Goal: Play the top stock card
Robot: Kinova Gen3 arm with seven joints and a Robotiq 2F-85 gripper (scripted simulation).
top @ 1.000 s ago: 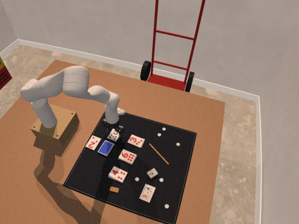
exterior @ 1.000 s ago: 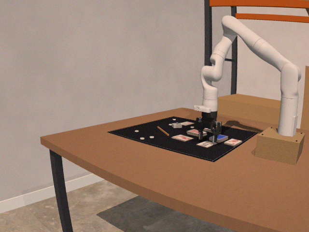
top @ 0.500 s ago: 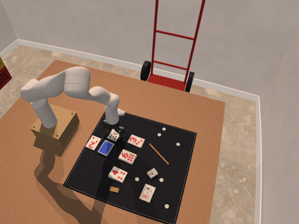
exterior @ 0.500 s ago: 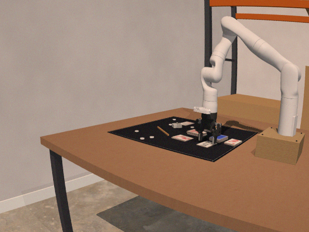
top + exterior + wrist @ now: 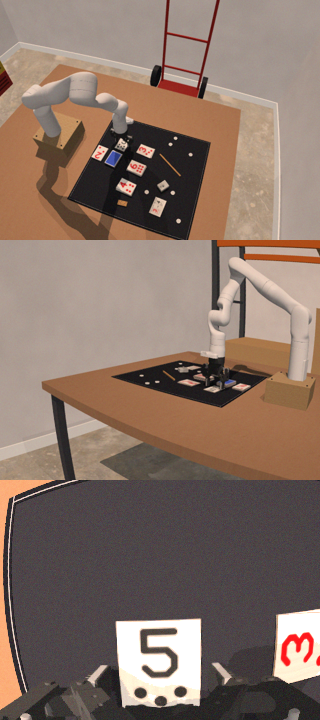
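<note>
Right now my hand is 190 mm short of the black mat, 90 mm to the left of it and 30 mm above it. The rest, counted from my hand: small grey block 320 mm ahead, 130 mm to the right; then wooden stick 310 mm ahead, 10 mm below; then printed reference card 350 mm ahead, 250 mm to the right, 20 mm below.
</note>
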